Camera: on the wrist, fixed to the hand. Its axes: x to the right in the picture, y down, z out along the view.
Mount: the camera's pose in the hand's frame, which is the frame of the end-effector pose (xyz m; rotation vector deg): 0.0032 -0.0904 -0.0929 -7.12 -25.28 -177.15
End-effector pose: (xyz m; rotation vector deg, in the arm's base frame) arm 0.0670 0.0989 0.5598 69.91 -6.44 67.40
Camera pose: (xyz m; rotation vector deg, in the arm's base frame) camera 0.0894 0.1830 0.4637 13.73 57.24 -99.31
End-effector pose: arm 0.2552 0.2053 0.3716 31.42 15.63 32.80
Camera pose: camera 0.2611 0.1819 0.2442 -19.05 18.82 -141.19
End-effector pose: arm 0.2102 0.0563 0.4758 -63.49 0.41 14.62
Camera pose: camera 0.2433 -0.0633 0.5135 -4.05 -108.49 -128.01
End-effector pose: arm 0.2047 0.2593 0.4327 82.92 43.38 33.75
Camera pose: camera 0.1282 0.3170 0.3453 -46.86 79.34 -106.78
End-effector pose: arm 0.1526 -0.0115 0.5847 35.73 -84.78 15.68
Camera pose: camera 0.2793 -0.0353 0.5705 113.08 29.50 -130.18
